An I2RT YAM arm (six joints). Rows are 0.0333 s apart.
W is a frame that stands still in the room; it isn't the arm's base.
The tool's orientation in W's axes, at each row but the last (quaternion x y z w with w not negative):
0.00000 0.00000 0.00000 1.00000
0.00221 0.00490 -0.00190 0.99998
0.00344 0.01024 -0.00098 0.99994
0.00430 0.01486 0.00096 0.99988
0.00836 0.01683 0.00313 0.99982
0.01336 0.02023 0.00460 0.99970
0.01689 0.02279 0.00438 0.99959
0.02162 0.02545 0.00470 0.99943
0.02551 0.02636 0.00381 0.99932
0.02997 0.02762 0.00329 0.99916
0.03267 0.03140 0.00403 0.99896
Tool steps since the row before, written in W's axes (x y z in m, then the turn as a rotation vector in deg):
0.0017 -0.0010 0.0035 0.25 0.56 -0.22
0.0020 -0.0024 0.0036 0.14 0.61 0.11
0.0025 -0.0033 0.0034 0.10 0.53 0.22
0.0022 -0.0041 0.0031 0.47 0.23 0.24
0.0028 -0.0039 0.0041 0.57 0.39 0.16
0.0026 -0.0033 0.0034 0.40 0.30 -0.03
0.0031 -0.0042 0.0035 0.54 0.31 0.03
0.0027 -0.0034 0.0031 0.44 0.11 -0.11
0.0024 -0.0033 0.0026 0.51 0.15 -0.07
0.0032 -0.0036 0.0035 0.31 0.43 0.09
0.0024 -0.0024 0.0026 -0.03 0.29 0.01
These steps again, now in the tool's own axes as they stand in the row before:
0.0017 -0.0010 0.0035 0.25 0.56 -0.22
0.0020 -0.0024 0.0036 0.14 0.61 0.11
0.0024 -0.0033 0.0035 0.09 0.53 0.22
0.0021 -0.0041 0.0032 0.46 0.23 0.25
0.0026 -0.0038 0.0043 0.57 0.39 0.17
0.0024 -0.0032 0.0036 0.40 0.30 -0.02
0.0029 -0.0041 0.0038 0.54 0.31 0.04
0.0025 -0.0033 0.0034 0.45 0.10 -0.09
0.0022 -0.0032 0.0029 0.51 0.14 -0.05
0.0030 -0.0034 0.0039 0.31 0.43 0.08
0.0022 -0.0022 0.0029 -0.03 0.29 -0.01

